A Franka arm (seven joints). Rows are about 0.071 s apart.
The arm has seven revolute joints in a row. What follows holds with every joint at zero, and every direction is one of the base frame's.
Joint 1 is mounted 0.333 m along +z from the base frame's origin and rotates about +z.
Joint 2 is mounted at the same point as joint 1 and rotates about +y.
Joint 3 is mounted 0.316 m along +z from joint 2 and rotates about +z.
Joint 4 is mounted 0.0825 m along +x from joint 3 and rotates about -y.
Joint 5 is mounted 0.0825 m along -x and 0.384 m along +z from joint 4 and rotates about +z.
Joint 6 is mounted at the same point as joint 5 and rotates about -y.
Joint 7 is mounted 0.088 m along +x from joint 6 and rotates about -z.
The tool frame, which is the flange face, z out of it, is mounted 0.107 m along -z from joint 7; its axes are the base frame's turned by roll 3.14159, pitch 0 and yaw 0 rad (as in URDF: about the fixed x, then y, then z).
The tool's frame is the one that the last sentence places.
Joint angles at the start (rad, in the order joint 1, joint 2, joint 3, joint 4, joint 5, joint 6, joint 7):
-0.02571, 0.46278, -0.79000, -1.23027, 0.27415, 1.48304, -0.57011
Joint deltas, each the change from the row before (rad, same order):
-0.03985, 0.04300, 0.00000, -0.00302, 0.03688, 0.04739, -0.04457
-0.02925, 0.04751, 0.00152, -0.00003, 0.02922, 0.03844, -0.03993
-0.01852, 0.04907, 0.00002, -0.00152, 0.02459, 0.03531, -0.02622
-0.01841, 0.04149, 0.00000, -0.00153, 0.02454, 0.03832, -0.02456
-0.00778, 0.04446, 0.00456, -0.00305, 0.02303, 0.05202, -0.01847
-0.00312, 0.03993, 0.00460, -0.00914, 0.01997, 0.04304, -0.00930
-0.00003, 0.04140, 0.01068, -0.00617, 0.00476, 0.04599, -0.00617
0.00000, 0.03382, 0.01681, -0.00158, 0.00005, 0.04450, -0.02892
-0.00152, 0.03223, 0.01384, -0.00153, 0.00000, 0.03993, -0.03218
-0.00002, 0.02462, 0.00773, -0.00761, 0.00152, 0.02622, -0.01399
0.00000, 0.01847, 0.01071, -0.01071, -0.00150, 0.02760, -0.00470
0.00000, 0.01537, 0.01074, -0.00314, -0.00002, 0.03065, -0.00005
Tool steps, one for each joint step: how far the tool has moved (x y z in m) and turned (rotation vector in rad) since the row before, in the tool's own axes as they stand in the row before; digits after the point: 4 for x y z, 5 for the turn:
0.0069, 0.0226, 0.0211, 0.00323, 0.01521, -0.00552
0.0082, 0.0163, 0.0238, -0.00090, 0.00115, -0.01196
0.0089, 0.0114, 0.0260, -0.00335, -0.00700, -0.00624
0.0064, 0.0120, 0.0220, -0.00492, 0.00264, -0.00406
0.0112, 0.0050, 0.0244, -0.01285, 0.00759, -0.01121
0.0087, 0.0024, 0.0256, -0.00617, -0.00126, -0.00382
0.0103, -0.0014, 0.0266, -0.01742, -0.00844, -0.01211
0.0109, -0.0046, 0.0216, -0.01784, -0.00161, -0.04256
0.0084, -0.0029, 0.0208, -0.01578, -0.00375, -0.04226
0.0039, -0.0018, 0.0185, -0.00595, -0.00981, -0.01781
0.0034, -0.0026, 0.0164, -0.00564, -0.00673, -0.01004
0.0052, -0.0028, 0.0109, -0.01133, 0.00501, -0.00772

